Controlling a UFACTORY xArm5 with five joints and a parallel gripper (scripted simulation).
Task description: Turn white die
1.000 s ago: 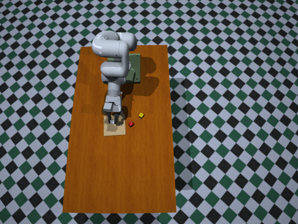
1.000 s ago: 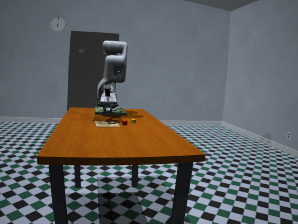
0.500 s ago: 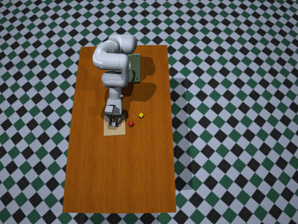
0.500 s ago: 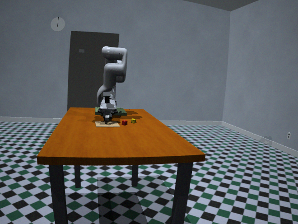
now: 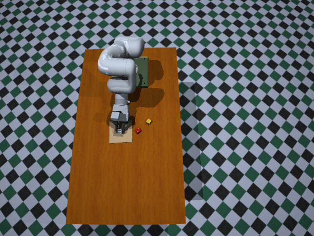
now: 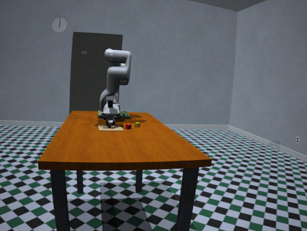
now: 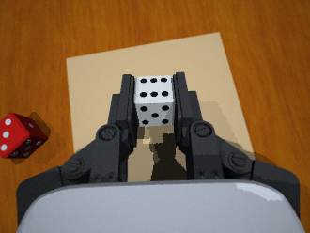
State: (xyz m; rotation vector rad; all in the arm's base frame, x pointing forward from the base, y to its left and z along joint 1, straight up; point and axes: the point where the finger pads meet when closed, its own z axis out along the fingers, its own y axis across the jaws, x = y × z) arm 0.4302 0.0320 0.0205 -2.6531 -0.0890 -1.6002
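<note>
Now: the white die 1 cm below my hand and 1 cm ahead of it. From my hand the other things lie so: yellow die: 16 cm to the left, 8 cm behind, 3 cm below; then tan mat: 4 cm below; then red die: 11 cm to the left, 3 cm below, 2 cm behind.
</note>
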